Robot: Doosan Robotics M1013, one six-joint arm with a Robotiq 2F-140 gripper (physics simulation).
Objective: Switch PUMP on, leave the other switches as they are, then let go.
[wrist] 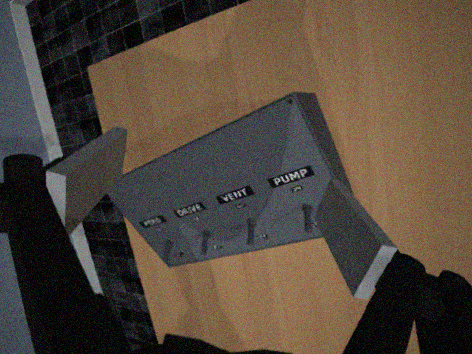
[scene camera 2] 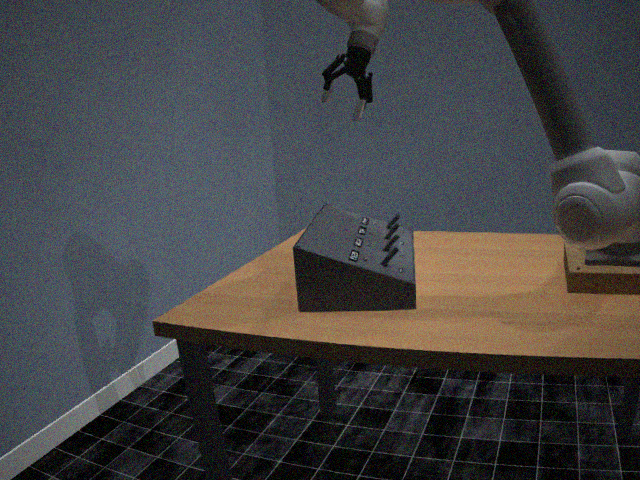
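Pixels of known places: gripper, fingertip midpoint: (wrist: 227, 176) (scene camera 2: 340, 111); arm's base, link origin: (scene camera 2: 616, 256).
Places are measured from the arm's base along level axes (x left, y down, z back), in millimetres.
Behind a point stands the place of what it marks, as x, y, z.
A dark grey sloped switch box (scene camera 2: 336, 281) @(363, -19, -637) (wrist: 220, 150) @(56, -87, -788) stands on the table. In the wrist view its PUMP label (wrist: 291, 176) @(-60, -56, -731) is at the right end, with the PUMP switch (wrist: 307, 217) @(-83, -54, -656) below it. The VENT switch (wrist: 251, 231) @(30, -54, -620), the DRIVE switch (wrist: 205, 241) @(145, -52, -587) and a leftmost switch (wrist: 169, 247) @(259, -44, -556) with a blurred label stand in the same row. The levers lean much alike in the scene view; their on or off state is hard to tell. My gripper (scene camera 2: 341, 107) @(-117, -376, -808) (wrist: 227, 176) @(-117, -376, -808) is open and empty, high above the box, touching no switch.
The wooden table (scene camera 2: 491, 320) @(341, 54, -295) (wrist: 400, 100) @(-235, 54, -838) carries the box and, at the right in the scene view, the arm's base (scene camera 2: 599, 283) @(145, 27, -53). Blue-grey walls (scene camera 2: 155, 129) stand at the left and behind. Dark floor tiles (scene camera 2: 413, 428) (wrist: 75, 65) show beyond the table edge.
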